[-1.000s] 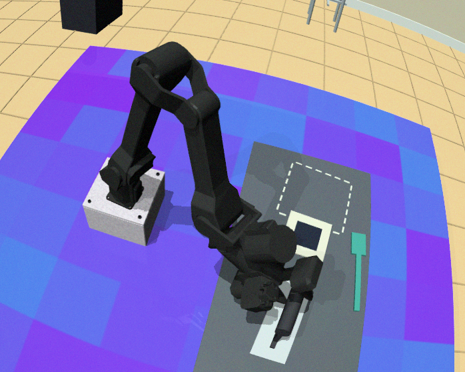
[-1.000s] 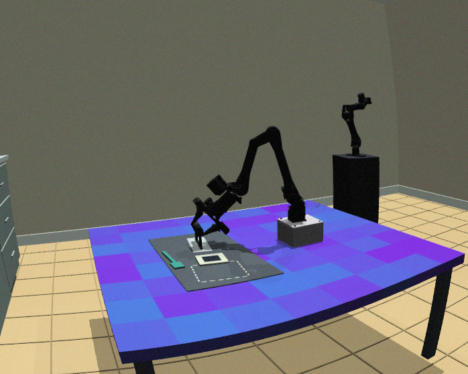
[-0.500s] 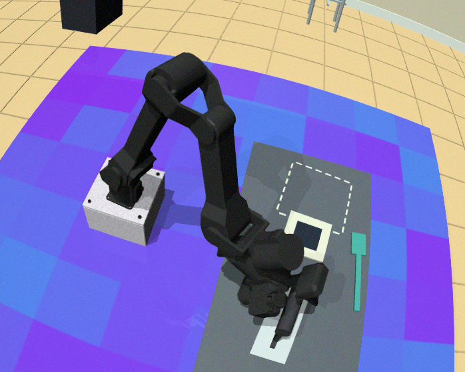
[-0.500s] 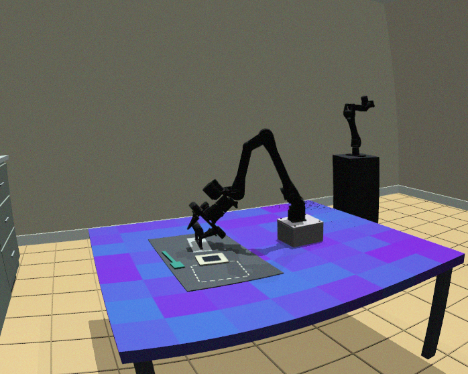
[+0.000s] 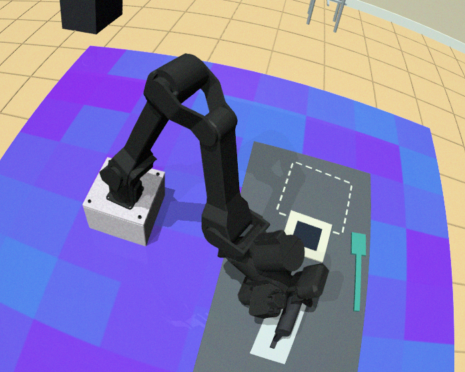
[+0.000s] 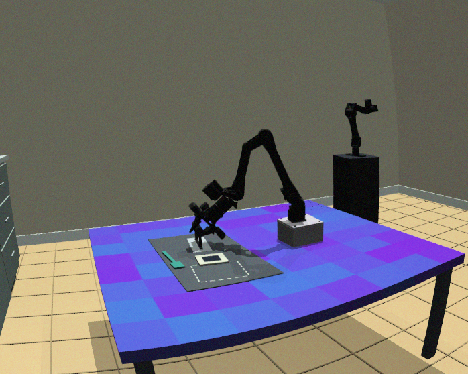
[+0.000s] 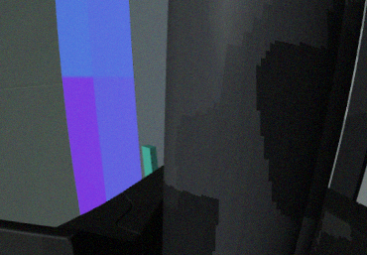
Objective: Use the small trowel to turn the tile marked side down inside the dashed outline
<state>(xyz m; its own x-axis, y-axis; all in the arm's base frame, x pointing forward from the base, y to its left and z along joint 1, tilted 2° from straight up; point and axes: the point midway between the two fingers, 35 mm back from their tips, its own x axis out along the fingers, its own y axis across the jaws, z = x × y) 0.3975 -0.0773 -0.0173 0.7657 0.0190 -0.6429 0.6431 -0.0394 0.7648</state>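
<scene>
The dark mat is 3 cm behind my gripper tip, 13 cm to the left of it and 7 cm below it. Also, from my gripper tip: cream tile: 4 cm behind, 19 cm to the left, 4 cm below; then green trowel: 11 cm ahead, 17 cm to the left, 4 cm below.
</scene>
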